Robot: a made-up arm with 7 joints.
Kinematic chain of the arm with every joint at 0, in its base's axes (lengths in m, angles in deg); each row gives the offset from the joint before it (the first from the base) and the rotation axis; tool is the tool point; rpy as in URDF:
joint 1: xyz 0 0 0.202 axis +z
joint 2: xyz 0 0 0 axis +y
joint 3: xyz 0 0 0.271 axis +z
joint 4: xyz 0.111 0 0 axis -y
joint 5: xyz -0.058 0 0.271 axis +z
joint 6: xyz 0 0 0 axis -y
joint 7: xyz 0.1 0 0 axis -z
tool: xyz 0 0 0 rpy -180 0 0
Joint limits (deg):
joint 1: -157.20..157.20
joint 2: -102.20..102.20
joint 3: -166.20..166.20
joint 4: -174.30..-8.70
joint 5: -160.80..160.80
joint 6: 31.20..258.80
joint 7: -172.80..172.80
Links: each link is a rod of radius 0.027 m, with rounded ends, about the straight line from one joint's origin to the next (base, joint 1, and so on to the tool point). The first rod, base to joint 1, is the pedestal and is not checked.
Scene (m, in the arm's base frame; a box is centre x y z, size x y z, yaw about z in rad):
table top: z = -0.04
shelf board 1: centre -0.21 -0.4 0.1 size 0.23 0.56 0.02 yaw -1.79
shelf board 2: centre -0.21 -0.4 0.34 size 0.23 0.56 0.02 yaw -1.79
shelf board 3: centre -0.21 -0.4 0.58 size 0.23 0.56 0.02 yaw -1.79
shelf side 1: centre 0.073 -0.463 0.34 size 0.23 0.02 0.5 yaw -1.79
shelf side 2: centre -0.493 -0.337 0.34 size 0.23 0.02 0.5 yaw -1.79
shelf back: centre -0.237 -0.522 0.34 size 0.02 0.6 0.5 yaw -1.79
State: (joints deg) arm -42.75 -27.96 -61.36 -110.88 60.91 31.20 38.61
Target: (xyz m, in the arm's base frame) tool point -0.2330 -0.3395 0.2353
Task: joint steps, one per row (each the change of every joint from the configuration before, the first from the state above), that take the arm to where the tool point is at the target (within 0.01 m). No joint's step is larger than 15 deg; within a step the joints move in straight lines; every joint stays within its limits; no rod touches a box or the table.
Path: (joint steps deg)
1: -3.35 -10.44 5.89 -8.49 -1.82 0.00 0.00
2: -3.35 -10.43 5.89 -8.49 -1.81 0.00 0.00
3: -3.35 -10.44 5.89 -8.49 -1.82 0.00 0.00
4: -1.77 1.02 -12.18 -4.63 -1.44 0.00 0.00
5: -1.77 1.01 -12.19 -4.64 -1.44 0.00 0.00
6: -1.76 1.02 -12.19 -4.63 -1.44 0.00 0.00
7: -1.77 1.02 -12.18 -4.64 -1.43 0.00 0.00
8: 12.31 4.04 -3.52 9.36 2.14 6.00 0.00
9: 12.32 4.04 -3.52 9.36 2.14 6.01 0.00
10: 12.31 4.04 -3.52 9.36 2.15 6.00 0.00

